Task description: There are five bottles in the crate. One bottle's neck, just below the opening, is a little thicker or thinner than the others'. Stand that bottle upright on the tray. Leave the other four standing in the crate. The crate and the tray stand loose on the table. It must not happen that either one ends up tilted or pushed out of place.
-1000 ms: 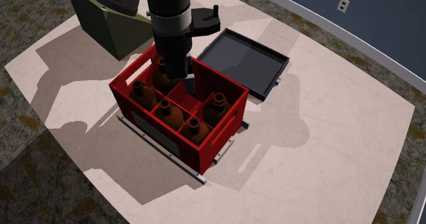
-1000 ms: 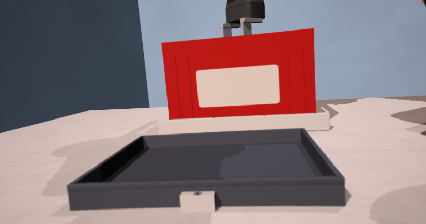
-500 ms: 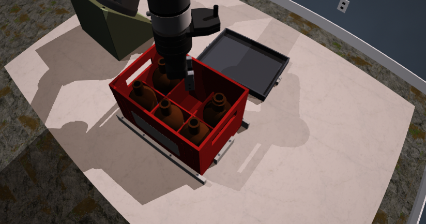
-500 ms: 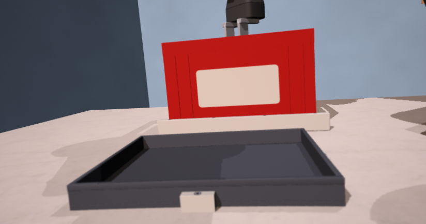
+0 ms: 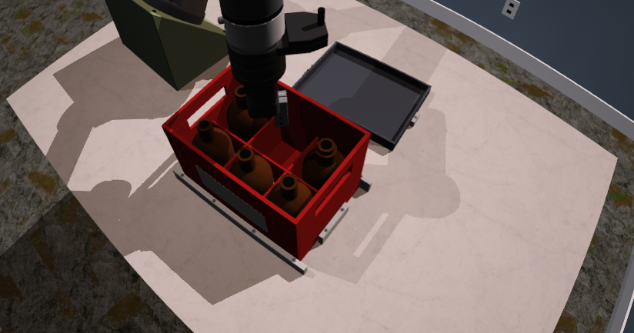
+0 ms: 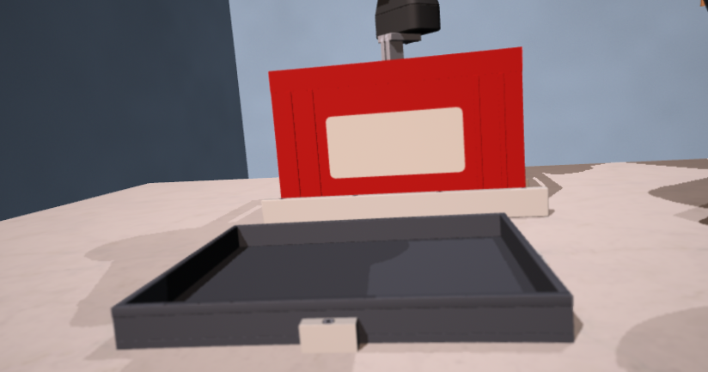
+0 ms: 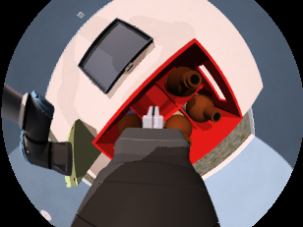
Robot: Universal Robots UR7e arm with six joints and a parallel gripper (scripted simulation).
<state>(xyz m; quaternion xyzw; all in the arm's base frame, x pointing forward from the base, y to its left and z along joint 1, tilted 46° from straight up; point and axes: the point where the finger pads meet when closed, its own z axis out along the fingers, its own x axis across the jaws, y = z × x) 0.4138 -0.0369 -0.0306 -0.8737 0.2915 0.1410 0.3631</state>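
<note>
The red crate lies 1 cm ahead of my hand, 4 cm to the right of it and 8 cm below it. The rest, counted from my hand: bottle: 9 cm ahead, 1 cm to the left, 7 cm below; then dark grey tray: 1 cm behind, 25 cm to the left, 15 cm below.
</note>
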